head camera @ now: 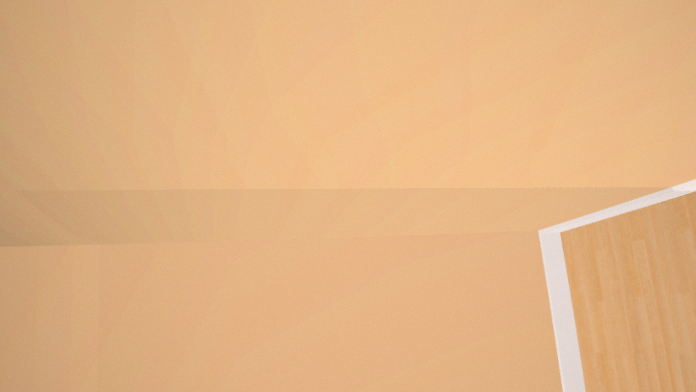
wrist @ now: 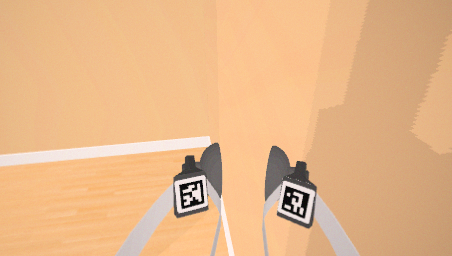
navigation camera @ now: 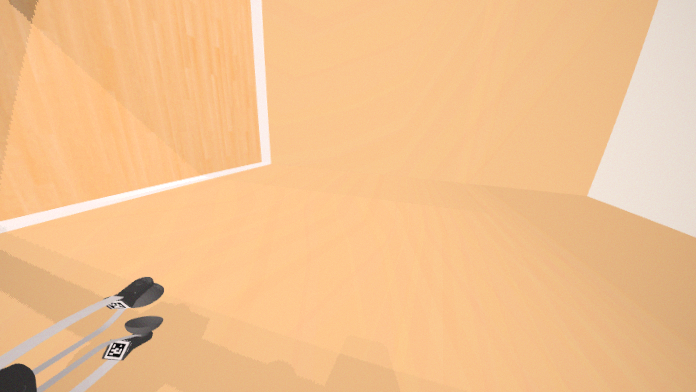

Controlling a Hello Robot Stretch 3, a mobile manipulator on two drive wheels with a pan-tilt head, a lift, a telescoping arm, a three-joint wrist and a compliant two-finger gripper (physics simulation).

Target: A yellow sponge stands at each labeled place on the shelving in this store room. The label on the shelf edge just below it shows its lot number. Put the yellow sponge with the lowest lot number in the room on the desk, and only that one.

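Places are measured from the robot's base along level axes (x right, y back, z down), in centimetres.
Pixels of known places: gripper, between the fingertips: (navigation camera: 157, 300).
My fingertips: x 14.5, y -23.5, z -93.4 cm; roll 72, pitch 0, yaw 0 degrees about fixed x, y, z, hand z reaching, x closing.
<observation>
Behind a point stands the place of what it marks.
My gripper (navigation camera: 145, 309) {x 14.5, y -23.5, z -93.4 cm} (wrist: 244, 163) {x 14.5, y -23.5, z -93.4 cm} is open, with a gap between its two dark fingertips and no object between them. It shows at the lower left of the navigation camera view, close to a tan wall. In the wrist view it points toward a room corner above the wood floor. The yellow sponges, the labels, the shelving and the desk do not show in these views.
Tan walls (head camera: 300, 125) {x 10.0, y -76.0, z -117.3 cm} (navigation camera: 425, 100) {x -66.8, y -153.4, z -133.6 cm} (wrist: 110, 75) meet at a corner. White skirting (head camera: 562, 310) {x -43.5, y -158.1, z -4.9 cm} (navigation camera: 135, 192) {x 10.2, y -69.9, z -4.4 cm} (wrist: 100, 150) edges the wood floor (head camera: 640, 310) {x -37.4, y -127.0, z -0.1 cm} (navigation camera: 150, 100) {x -35.3, y -76.3, z -0.1 cm} (wrist: 90, 200). A pale surface (navigation camera: 655, 125) {x -50.7, y -133.5, z -243.7 cm} is at the navigation camera view's right. Shadows fall on the wall near the gripper.
</observation>
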